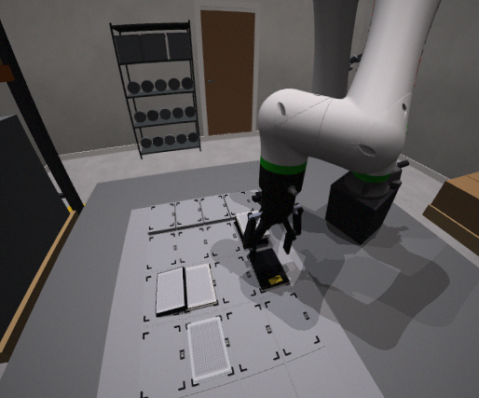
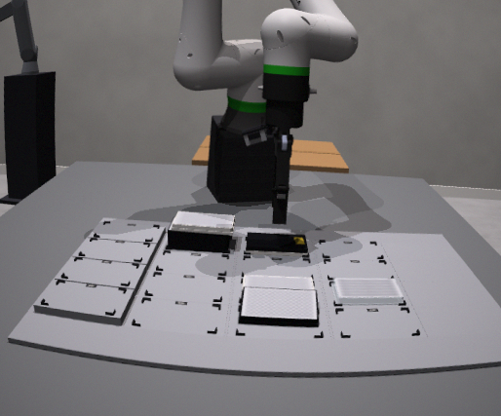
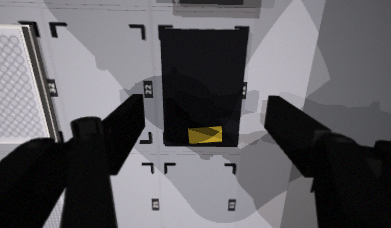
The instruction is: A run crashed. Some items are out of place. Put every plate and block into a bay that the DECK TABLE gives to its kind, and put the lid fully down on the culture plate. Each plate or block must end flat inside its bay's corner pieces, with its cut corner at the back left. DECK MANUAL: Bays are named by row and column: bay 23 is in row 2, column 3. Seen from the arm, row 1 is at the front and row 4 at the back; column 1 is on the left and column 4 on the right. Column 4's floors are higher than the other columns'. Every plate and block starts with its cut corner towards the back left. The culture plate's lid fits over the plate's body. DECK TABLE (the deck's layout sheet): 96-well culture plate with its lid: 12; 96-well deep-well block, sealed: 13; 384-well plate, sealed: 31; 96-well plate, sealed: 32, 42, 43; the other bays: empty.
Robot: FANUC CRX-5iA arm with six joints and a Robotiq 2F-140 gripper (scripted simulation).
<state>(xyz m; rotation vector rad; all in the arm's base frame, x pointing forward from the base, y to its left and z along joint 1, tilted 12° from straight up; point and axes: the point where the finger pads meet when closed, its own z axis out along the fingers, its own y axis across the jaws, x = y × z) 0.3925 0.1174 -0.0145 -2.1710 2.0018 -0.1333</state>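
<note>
My gripper is now 160 mm to the left of the deep-well block, 80 mm above it and 10 mm short of it. The rest, counted from my hand: 384-well plate 200 mm ahead, 180 mm to the left, 90 mm below; then black-rimmed 96-well plate 290 mm ahead, 80 mm below, 30 mm to the left.
</note>
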